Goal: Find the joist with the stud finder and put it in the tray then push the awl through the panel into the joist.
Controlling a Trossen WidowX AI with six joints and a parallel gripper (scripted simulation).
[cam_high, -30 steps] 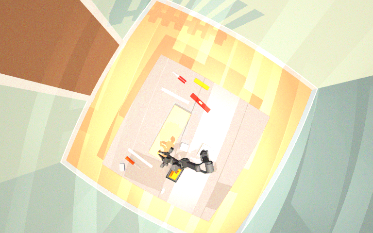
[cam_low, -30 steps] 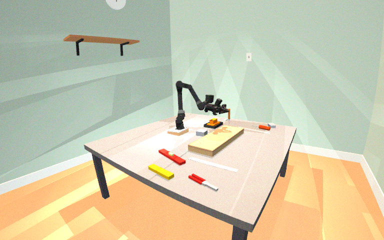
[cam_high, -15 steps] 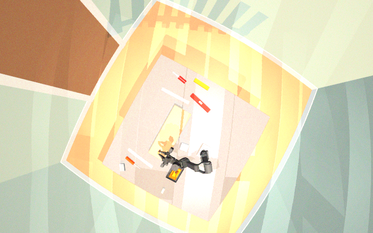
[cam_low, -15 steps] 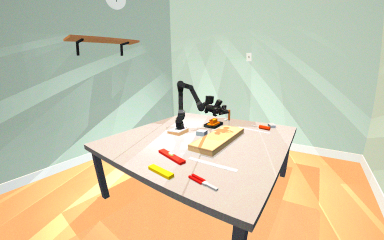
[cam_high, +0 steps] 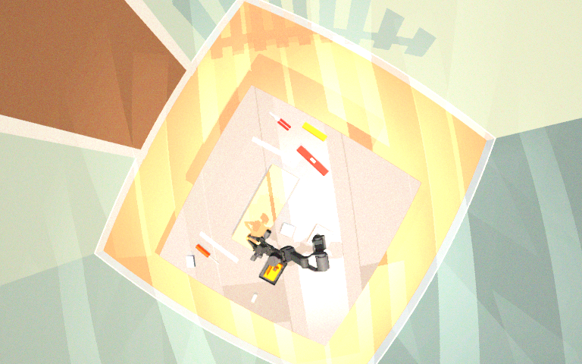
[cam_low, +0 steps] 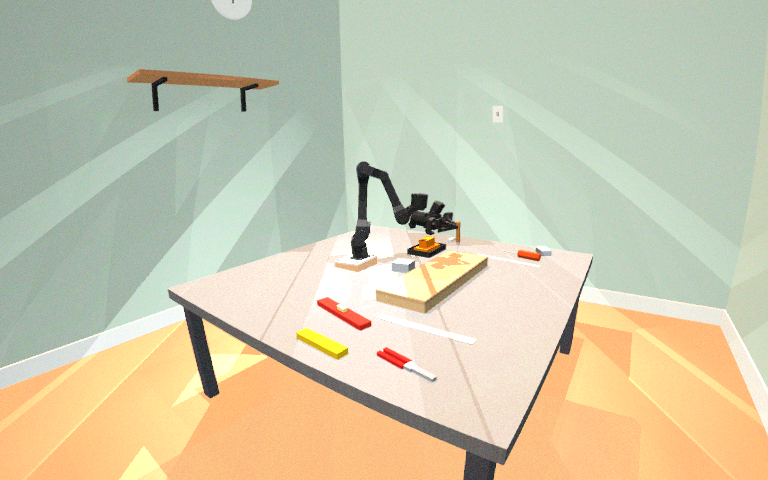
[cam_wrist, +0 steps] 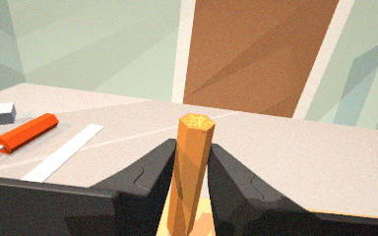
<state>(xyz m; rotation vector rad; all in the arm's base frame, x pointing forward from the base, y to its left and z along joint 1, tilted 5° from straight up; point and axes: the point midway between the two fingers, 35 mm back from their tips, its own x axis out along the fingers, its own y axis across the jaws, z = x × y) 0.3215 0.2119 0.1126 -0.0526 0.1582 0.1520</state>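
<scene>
Right now my gripper tip is 6 cm above the awl. Round my gripper tip: grey block 16 cm behind, 15 cm below, 14 cm to the right; then stud finder 25 cm behind, 12 cm below, 10 cm to the left; then dark grey tray 25 cm behind, 16 cm below, 12 cm to the left.
</scene>
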